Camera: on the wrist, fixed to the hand. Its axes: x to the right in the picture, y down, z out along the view.
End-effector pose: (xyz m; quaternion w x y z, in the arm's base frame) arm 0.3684 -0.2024 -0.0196 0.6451 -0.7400 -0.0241 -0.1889
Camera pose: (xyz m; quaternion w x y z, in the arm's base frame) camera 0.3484 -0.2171 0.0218 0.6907 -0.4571 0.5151 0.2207
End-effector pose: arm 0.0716 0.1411 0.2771 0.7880 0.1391 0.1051 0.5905
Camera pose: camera 0.1014 0.1296 0.2409 0.1546 0.2107 0.1358 0.9556
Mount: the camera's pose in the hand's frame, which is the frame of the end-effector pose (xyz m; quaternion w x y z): -0.0026 -0.0423 -0.0231 0.7297 0.1243 0.0993 0.6650
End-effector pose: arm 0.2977 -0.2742 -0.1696 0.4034 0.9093 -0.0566 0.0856
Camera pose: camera 0.2999 -0.2287 -0.1855 0.1300 0.6675 -0.5953 0.4280
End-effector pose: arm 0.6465 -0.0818 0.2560 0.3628 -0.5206 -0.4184 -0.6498
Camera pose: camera 0.6000 -0.0866 0.2439 0.8031 -0.5485 -0.0039 -0.2326
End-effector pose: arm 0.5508 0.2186 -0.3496 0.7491 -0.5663 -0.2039 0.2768
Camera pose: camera 0.5709 0.1912 -0.3153 0.4532 -0.4832 0.3366 0.6692
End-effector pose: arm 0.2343 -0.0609 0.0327 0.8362 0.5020 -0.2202 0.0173
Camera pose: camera 0.2506 -0.0618 -0.0127 0.5581 0.3221 -0.4093 0.6459
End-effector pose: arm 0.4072 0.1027 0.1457 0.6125 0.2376 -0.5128 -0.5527
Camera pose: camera 0.4098 0.0870 0.1001 0.8359 -0.0366 -0.5401 0.0913
